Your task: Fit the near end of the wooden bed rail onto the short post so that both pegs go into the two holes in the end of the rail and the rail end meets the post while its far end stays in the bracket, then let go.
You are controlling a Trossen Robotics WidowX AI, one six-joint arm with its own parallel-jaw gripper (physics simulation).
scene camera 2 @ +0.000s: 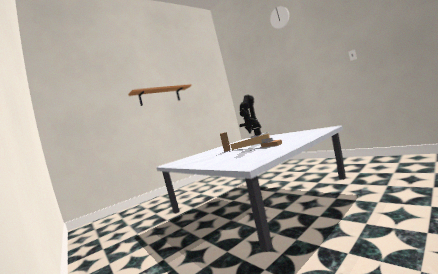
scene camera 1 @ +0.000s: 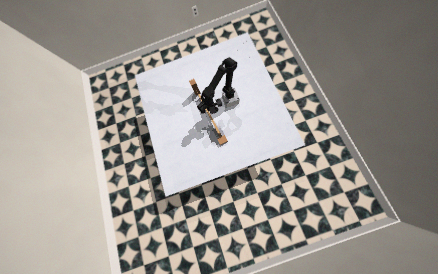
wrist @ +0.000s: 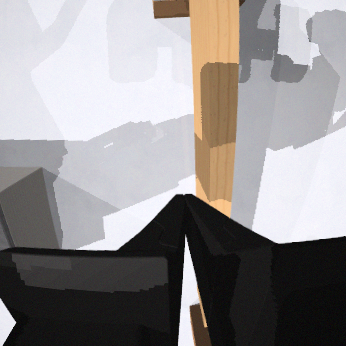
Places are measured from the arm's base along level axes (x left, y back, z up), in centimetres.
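Pixels of known places: gripper, fingertip midpoint: [scene camera 2: 250, 133] [wrist: 183, 201]; arm's base at its link origin: [scene camera 2: 258, 134] [scene camera 1: 229, 95].
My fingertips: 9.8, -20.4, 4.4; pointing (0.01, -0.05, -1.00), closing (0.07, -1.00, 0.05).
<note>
Ahead of a thing's pixels: the offset from my fingertips to its middle, as dx, dy, dz. "*": to the spot under its first point. Level surfaces: height alone.
The wooden bed rail @[-0.7, -3.4, -7.3] [scene camera 1: 214, 121] [scene camera 2: 248, 141] [wrist: 217, 100] runs between the short post and the bracket. The short post @[* -28.1, -7.7, +5.6] [scene camera 1: 192, 82] [scene camera 2: 225, 142] stands upright at the rail's near end; whether the rail end meets it cannot be told, and the pegs and holes are not discernible. The bracket [scene camera 1: 222, 141] [scene camera 2: 271, 143] [wrist: 170, 9] is at the far end, with the rail's end at it. My gripper [scene camera 1: 209, 110] [scene camera 2: 257, 133] [wrist: 183, 201] is shut and empty, above the rail's middle stretch, its tips just beside the rail in the wrist view.
The white table @[dz -12.4] [scene camera 1: 175, 160] [scene camera 2: 300, 144] bears all the parts. The arm's grey base [scene camera 1: 232, 102] [wrist: 27, 210] stands beside the rail, at the left in the wrist view. Shadows of the arm fall across the rail and table. A wall shelf [scene camera 2: 160, 90] hangs away from the table.
</note>
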